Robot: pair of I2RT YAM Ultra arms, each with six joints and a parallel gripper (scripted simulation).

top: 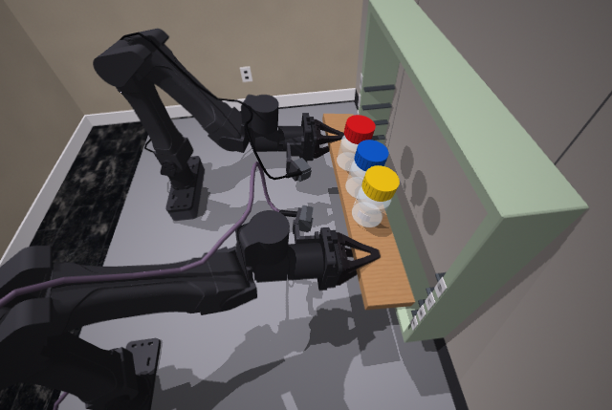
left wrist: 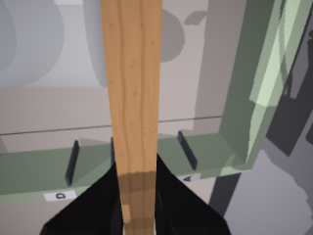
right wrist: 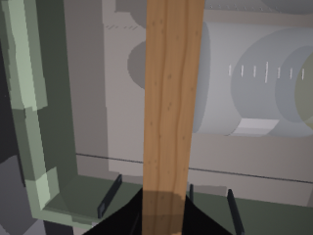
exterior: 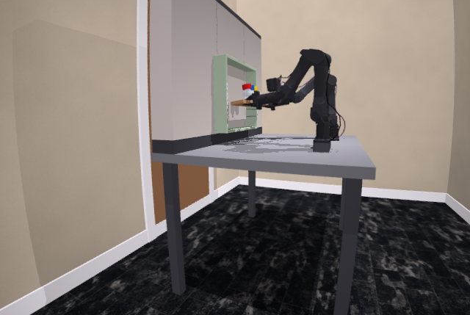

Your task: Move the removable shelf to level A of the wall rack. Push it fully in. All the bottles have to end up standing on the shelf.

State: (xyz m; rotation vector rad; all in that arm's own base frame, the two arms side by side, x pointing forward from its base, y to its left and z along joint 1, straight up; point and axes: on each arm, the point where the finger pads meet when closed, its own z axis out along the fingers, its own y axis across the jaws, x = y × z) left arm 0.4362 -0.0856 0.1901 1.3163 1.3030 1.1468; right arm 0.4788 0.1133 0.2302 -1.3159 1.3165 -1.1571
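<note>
My left hand is 90 mm to the right of the rack slot, 70 mm short of it and 20 mm above it. Also, from my left hand: blue-capped bottle 160 mm to the right, 60 mm above, 30 mm ahead; then wooden shelf 150 mm to the right, 20 mm ahead; then red-capped bottle 90 mm to the right, 60 mm above, 10 mm ahead.
My right hand is 80 mm to the right of the yellow-capped bottle, 60 mm below it and 10 mm short of it. Round my right hand: green wall rack: 150 mm to the left, 80 mm ahead, 50 mm above; then blue-capped bottle: 140 mm to the left, 60 mm above; then wooden shelf: 150 mm to the left, 10 mm behind.
</note>
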